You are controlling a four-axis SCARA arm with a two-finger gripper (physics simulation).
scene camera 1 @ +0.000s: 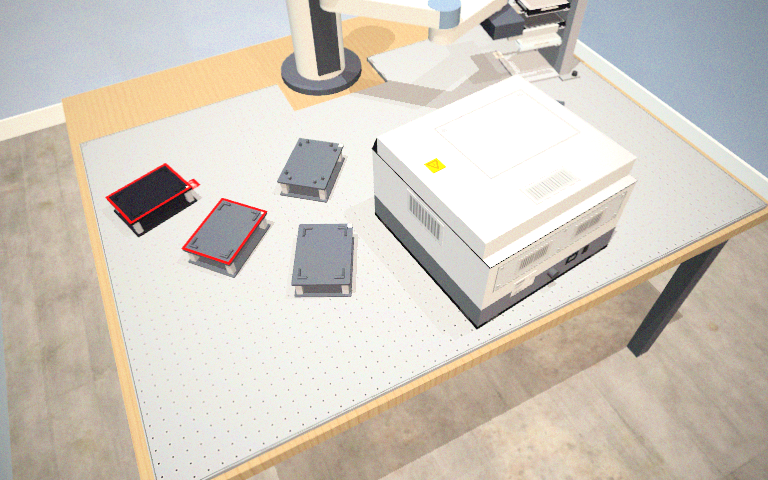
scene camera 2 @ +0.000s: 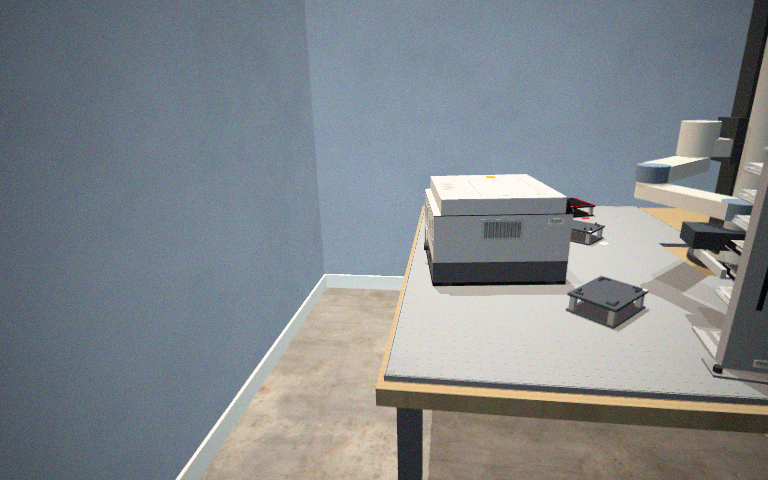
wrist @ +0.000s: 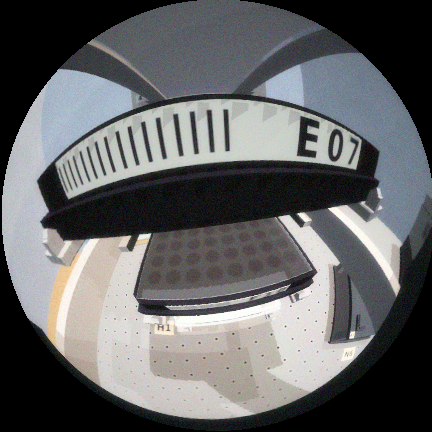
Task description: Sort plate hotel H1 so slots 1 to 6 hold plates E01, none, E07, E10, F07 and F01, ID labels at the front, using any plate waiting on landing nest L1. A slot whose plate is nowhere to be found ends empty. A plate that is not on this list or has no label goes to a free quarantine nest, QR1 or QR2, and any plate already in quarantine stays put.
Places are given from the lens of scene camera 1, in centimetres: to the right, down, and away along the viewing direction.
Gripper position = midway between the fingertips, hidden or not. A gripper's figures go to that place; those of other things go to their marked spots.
my gripper [scene camera 1: 545, 15]: 46, -64, 156
red-rimmed nest QR1 [scene camera 1: 225, 229]: -35, -2, 123
